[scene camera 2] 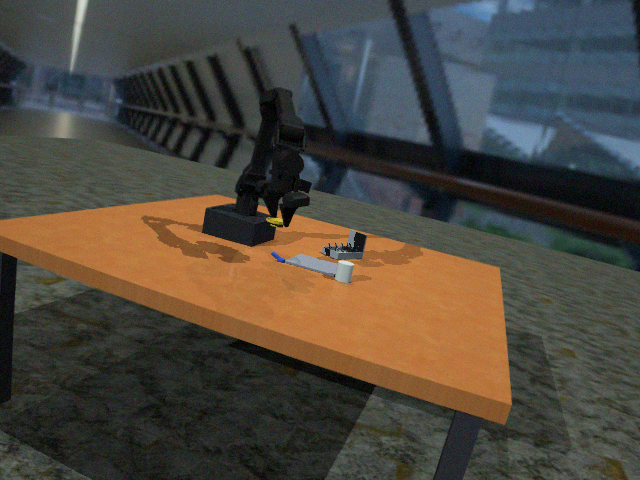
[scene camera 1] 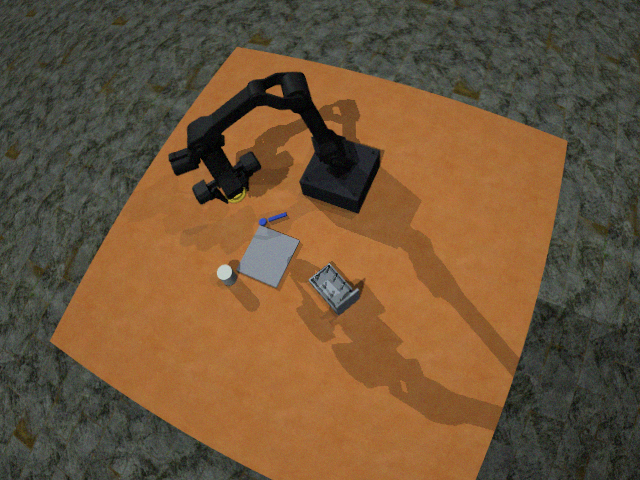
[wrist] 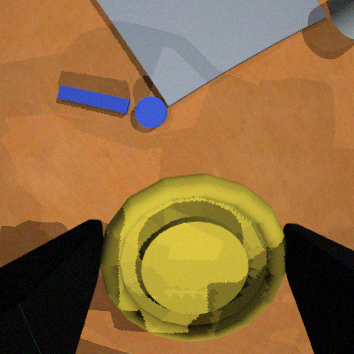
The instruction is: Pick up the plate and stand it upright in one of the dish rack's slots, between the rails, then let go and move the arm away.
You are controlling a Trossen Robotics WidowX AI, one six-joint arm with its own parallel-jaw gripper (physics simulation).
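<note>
The yellow plate (scene camera 1: 236, 196) (scene camera 2: 275, 222) (wrist: 195, 265) is held above the table, roughly flat, with its hollow side facing the wrist camera. My gripper (wrist: 194, 235) is shut on the plate, one finger against each side of its rim. In scene camera 1 the arm covers most of the plate. The grey dish rack (scene camera 1: 336, 290) (scene camera 2: 345, 254) stands on the table, apart from the gripper, with small dark posts inside and a taller panel at one end. No plate shows in its slots. The rack does not show in the wrist view.
A flat grey board (scene camera 1: 268, 256) (scene camera 2: 311, 264) (wrist: 200, 45) lies between the plate and the rack. A blue disc (scene camera 1: 263, 221) (wrist: 151, 112) and blue bar (scene camera 1: 278, 217) (wrist: 93, 99) lie by its corner. A white cylinder (scene camera 1: 225, 274) (scene camera 2: 344, 271) stands beside the board.
</note>
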